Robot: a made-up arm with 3 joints.
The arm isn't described. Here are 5 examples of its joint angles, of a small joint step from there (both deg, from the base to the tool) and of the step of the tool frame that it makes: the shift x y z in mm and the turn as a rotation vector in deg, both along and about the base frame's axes.
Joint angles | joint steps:
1: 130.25 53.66 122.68 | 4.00 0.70 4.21
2: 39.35 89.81 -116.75 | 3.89 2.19 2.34
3: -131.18 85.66 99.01 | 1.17 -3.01 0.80
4: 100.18 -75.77 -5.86 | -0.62 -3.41 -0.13
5: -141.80 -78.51 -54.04 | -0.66 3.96 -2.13
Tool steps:
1: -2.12 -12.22 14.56 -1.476 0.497 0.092
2: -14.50 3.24 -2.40 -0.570 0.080 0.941
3: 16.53 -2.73 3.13 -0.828 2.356 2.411
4: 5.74 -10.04 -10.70 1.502 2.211 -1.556
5: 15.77 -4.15 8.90 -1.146 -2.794 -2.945
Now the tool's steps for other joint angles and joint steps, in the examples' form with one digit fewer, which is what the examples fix.
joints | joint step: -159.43 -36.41 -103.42 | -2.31 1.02 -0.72
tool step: -1.5 -2.7 6.4 -1.04 -2.12 -1.93
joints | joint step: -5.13 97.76 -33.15 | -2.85 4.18 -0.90
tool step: 2.7 -28.6 18.0 -4.59 -1.57 -3.36
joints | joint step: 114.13 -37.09 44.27 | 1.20 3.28 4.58
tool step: -14.2 8.9 1.9 -4.14 -1.77 4.45
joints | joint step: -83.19 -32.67 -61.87 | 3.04 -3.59 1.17
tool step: -18.2 10.2 -0.2 2.86 2.81 4.28
